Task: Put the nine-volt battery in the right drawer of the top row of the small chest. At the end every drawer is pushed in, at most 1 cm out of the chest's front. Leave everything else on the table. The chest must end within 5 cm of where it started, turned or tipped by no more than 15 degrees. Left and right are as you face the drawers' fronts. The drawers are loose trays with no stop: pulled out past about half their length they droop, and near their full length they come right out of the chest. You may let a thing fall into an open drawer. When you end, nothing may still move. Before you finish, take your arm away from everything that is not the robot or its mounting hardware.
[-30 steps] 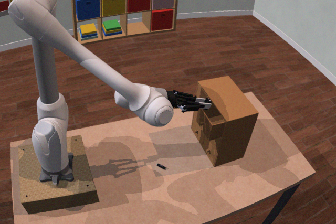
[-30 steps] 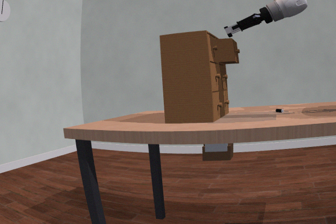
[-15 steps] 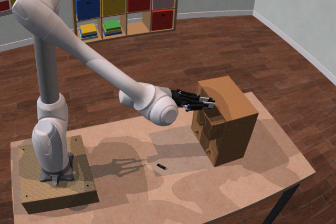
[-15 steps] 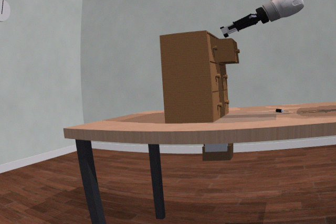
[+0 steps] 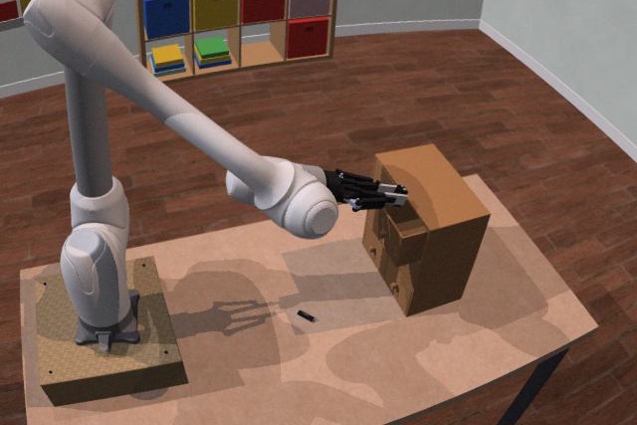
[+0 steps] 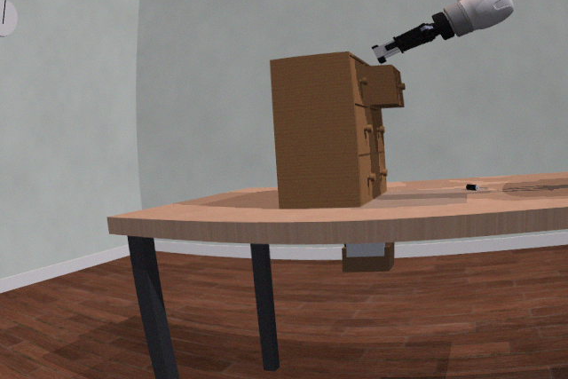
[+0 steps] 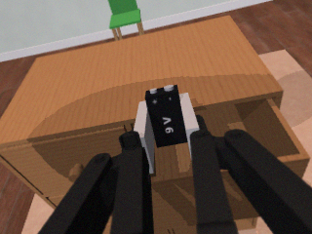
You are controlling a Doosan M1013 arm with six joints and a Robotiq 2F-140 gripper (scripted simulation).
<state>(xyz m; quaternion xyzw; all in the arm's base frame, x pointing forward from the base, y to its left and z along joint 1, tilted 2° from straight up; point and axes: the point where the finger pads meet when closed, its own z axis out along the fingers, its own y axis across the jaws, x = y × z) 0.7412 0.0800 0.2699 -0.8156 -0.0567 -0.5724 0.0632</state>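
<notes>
The nine-volt battery is 3 cm ahead of my hand. The rest, counted from my hand: black cylinder 20 cm behind, 5 cm to the right, 37 cm below.
</notes>
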